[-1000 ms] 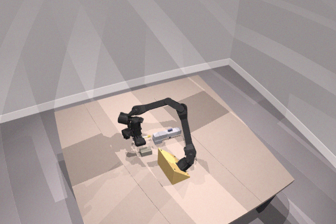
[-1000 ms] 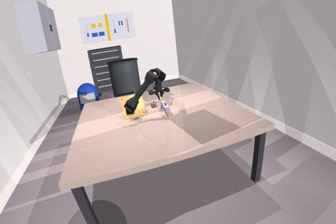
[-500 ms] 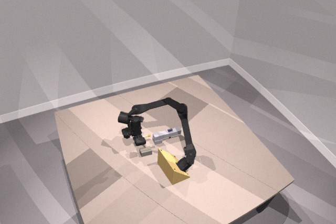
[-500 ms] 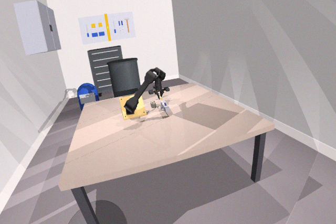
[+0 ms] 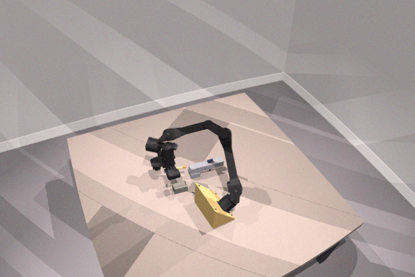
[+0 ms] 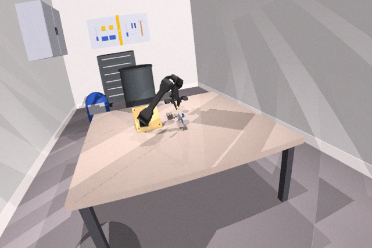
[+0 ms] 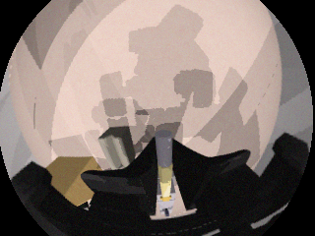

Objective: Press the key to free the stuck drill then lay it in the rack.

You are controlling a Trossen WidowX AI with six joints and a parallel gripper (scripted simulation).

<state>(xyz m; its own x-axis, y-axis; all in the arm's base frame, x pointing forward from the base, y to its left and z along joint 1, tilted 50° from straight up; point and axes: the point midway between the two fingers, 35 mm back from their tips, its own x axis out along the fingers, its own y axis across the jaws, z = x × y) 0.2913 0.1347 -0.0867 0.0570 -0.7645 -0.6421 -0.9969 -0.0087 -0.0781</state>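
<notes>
The drill is 4 cm to the right of my gripper tip and 3 cm above it. From my gripper tip the other things lie so: light grey fixture block 1 cm behind, 20 cm to the right, 1 cm below; then rack 7 cm behind, 3 cm to the right, 3 cm below; then blue key 1 cm behind, 22 cm to the right.
</notes>
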